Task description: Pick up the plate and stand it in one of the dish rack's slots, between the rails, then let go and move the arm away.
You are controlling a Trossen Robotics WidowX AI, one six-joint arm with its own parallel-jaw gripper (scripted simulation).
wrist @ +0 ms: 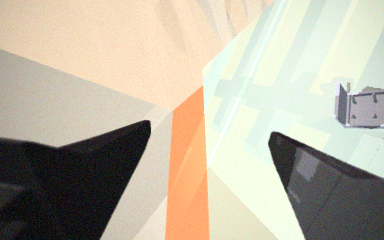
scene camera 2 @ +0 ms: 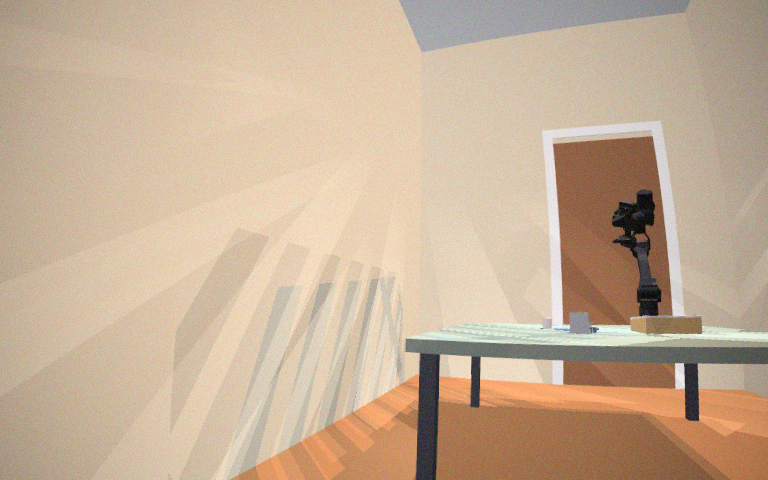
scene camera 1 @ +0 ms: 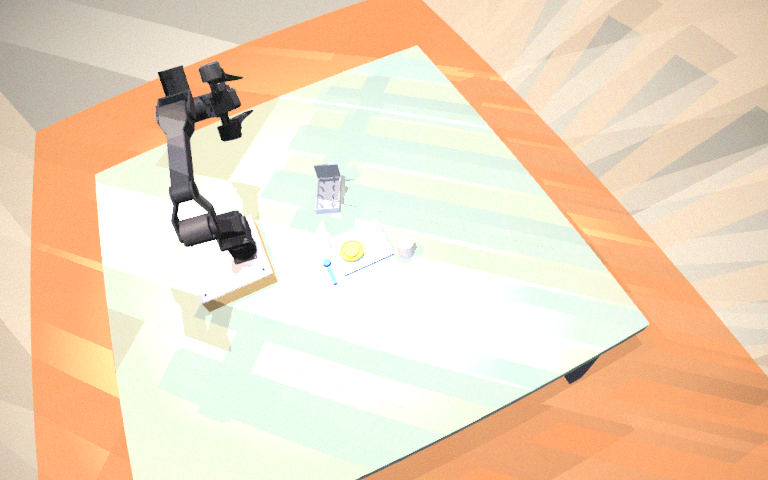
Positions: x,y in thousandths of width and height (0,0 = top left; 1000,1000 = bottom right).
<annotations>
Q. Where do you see a grey dish rack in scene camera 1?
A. At 429,380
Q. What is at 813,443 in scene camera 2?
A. My gripper.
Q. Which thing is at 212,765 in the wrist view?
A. My gripper.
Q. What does my gripper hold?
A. Nothing.
</annotations>
